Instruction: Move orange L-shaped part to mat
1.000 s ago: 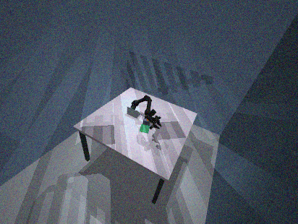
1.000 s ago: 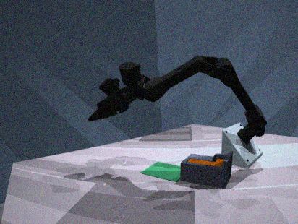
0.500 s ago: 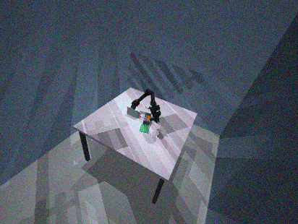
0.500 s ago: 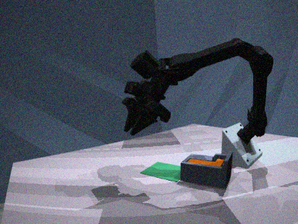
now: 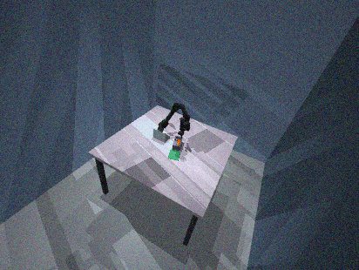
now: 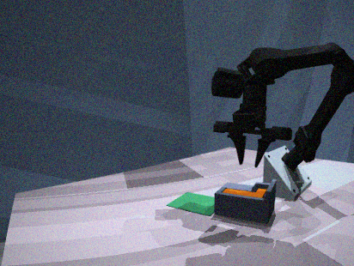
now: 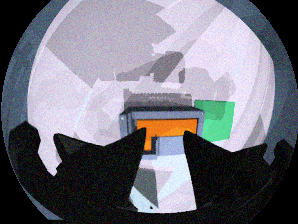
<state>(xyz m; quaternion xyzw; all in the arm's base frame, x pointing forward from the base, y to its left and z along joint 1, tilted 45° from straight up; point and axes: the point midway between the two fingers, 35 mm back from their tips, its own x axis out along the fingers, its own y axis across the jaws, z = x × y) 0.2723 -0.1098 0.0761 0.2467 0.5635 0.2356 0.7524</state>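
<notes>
Right now the orange L-shaped part is 10 cm below my gripper tip, 4 cm behind it and 1 cm to the right of it. Round my gripper tip: green mat: 17 cm to the right, 16 cm below, 1 cm behind.
</notes>
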